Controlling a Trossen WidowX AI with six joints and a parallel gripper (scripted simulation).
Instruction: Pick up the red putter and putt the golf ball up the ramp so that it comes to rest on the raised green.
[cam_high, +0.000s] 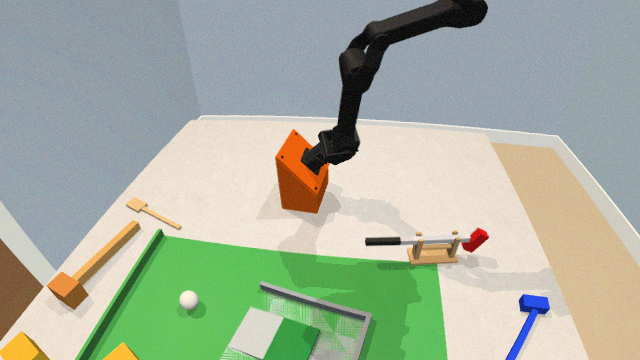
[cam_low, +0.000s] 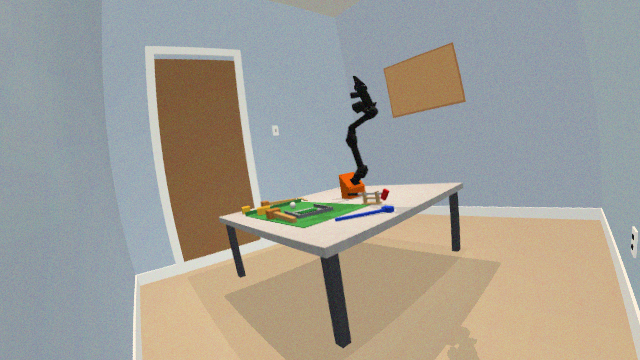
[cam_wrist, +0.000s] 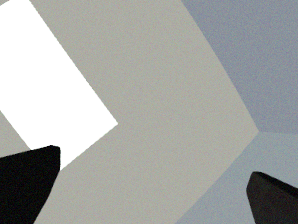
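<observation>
My gripper tip is now 720 mm above the red putter, 20 mm to the left of it and 20 mm short of it. Also, from my gripper tip: green mat (770 mm below, 350 mm to the right, 300 mm ahead); then wooden stand (740 mm below, 20 mm ahead); then blue putter (760 mm below, 250 mm ahead, 170 mm to the left).
</observation>
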